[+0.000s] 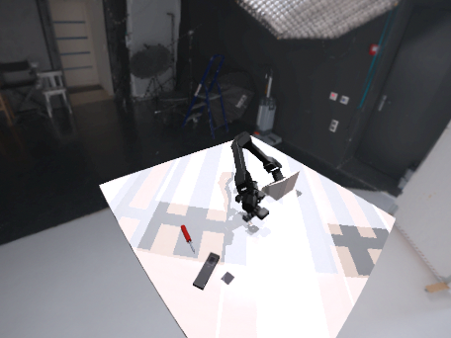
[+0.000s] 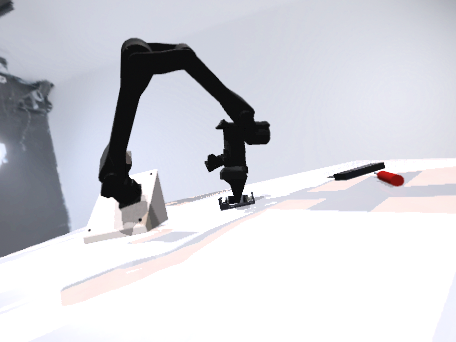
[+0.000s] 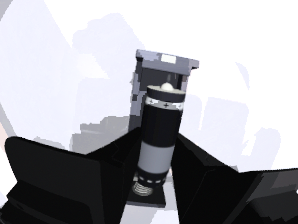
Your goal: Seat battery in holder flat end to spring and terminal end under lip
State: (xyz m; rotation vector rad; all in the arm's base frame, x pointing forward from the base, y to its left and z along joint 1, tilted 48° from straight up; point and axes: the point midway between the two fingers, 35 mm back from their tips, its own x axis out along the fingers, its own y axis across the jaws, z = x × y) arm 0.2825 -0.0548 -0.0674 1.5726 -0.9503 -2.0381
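My gripper tip is 10 mm below the silver battery. Round my gripper tip: red-handled screwdriver: 330 mm ahead, 110 mm to the right; dark square: 340 mm ahead, 140 mm to the left, 10 mm below; long black bar: 380 mm ahead, 60 mm to the left.
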